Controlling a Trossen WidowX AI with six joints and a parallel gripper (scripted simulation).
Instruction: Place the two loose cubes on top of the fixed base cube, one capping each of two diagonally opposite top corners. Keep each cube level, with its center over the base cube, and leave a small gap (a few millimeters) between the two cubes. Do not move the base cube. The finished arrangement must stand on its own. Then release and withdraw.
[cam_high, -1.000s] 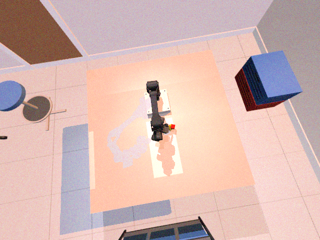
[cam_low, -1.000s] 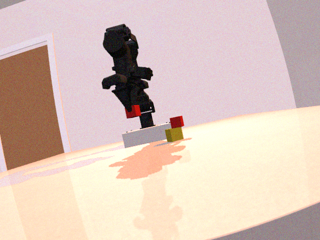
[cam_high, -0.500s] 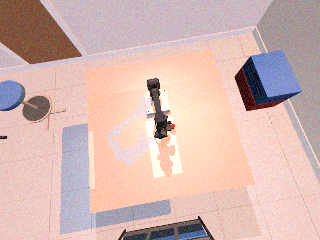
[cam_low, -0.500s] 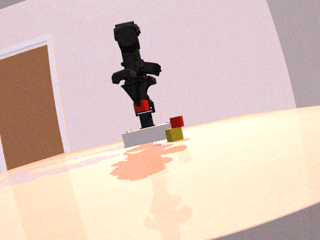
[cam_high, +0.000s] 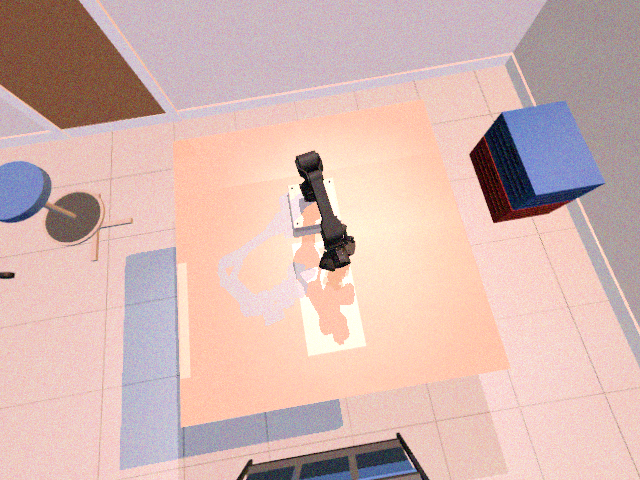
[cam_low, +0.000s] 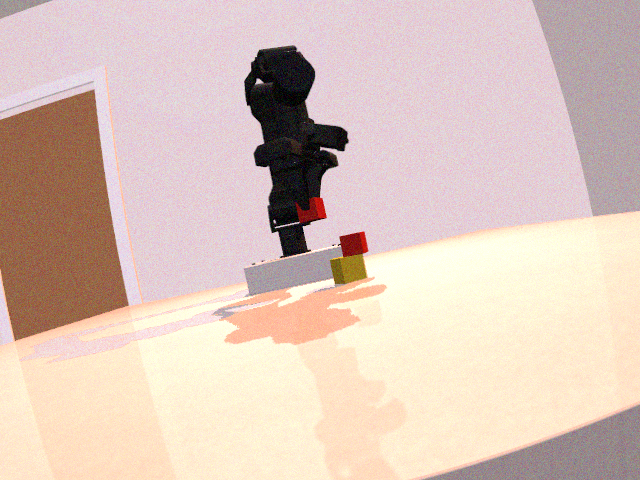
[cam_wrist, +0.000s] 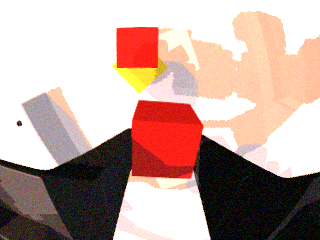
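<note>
Now: the yellow base cube 10 mm behind my gripper tip, 40 mm to the left of it and 100 mm below it.
</note>
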